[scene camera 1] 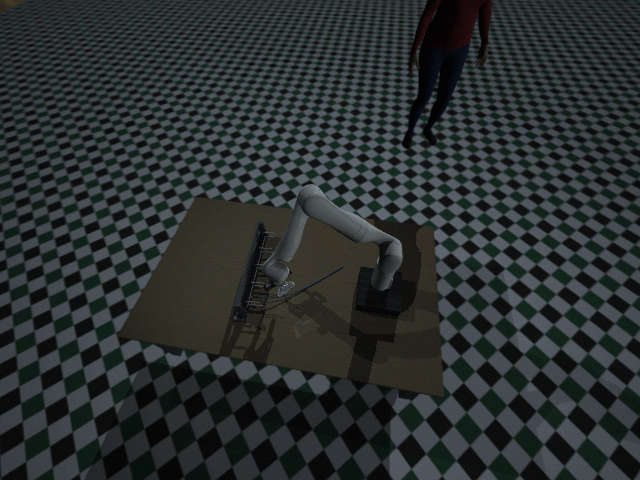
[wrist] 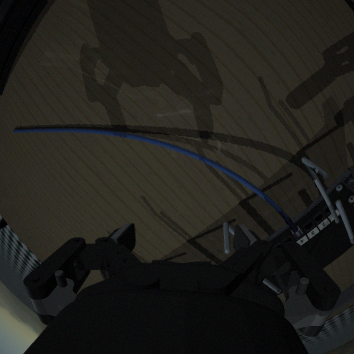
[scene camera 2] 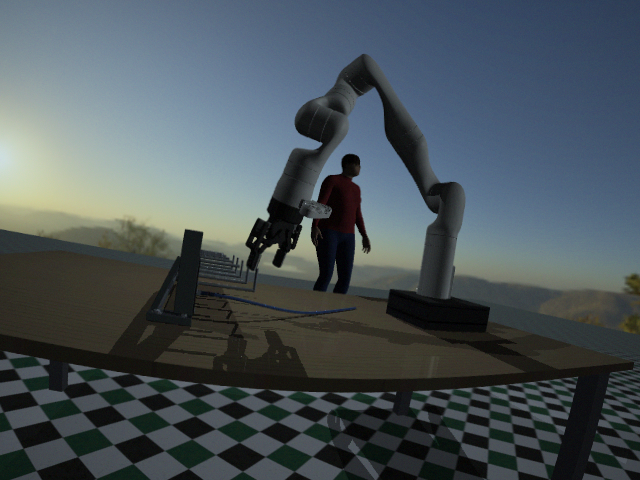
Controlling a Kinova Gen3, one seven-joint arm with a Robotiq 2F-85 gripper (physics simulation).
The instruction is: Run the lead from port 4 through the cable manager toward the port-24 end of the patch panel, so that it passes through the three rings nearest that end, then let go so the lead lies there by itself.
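Observation:
The blue lead (scene camera 1: 311, 285) (scene camera 2: 305, 313) (wrist: 205, 159) runs from its port in the patch panel (scene camera 1: 248, 273) (scene camera 2: 188, 279) out toward the robot's base. It curves over the table, with its free end resting at or just above the table top. Grey wire rings (scene camera 2: 254, 279) (wrist: 325, 193) stand out from the panel's front in a row; the lead's outer part lies outside them. My gripper (scene camera 2: 265, 263) (wrist: 183, 235) is open and empty. It hangs above the rings near the lead's panel end, not touching the lead. In scene camera 1 the arm hides most of it.
The robot's black base (scene camera 1: 378, 305) (scene camera 2: 439, 316) stands on the wooden table (scene camera 1: 180, 248) (scene camera 2: 361, 361), beyond the lead's free end. The panel stands upright on braces. A person in a red top (scene camera 1: 448, 28) (scene camera 2: 341, 201) stands on the floor behind the table. Arm shadows fall across the table.

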